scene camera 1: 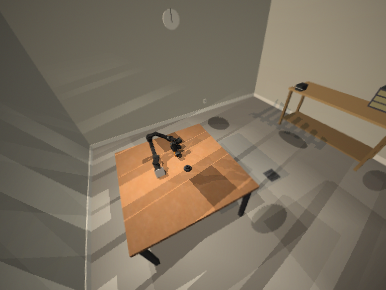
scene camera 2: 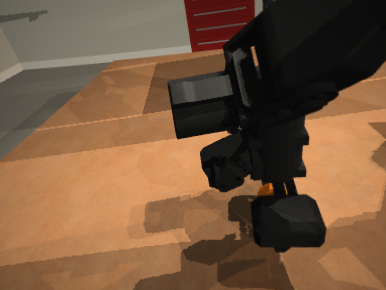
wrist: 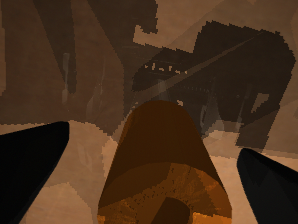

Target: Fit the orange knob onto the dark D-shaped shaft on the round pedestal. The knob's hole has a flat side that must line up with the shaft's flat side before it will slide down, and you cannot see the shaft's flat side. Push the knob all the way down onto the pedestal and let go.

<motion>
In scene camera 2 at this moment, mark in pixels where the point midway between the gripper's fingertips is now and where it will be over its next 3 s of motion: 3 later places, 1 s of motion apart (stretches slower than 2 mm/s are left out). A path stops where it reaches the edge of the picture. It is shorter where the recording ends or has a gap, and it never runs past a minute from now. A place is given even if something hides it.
My gripper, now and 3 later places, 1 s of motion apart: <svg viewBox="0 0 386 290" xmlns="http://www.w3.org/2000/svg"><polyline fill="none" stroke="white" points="274,221 266,190 255,120 238,99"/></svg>
</motion>
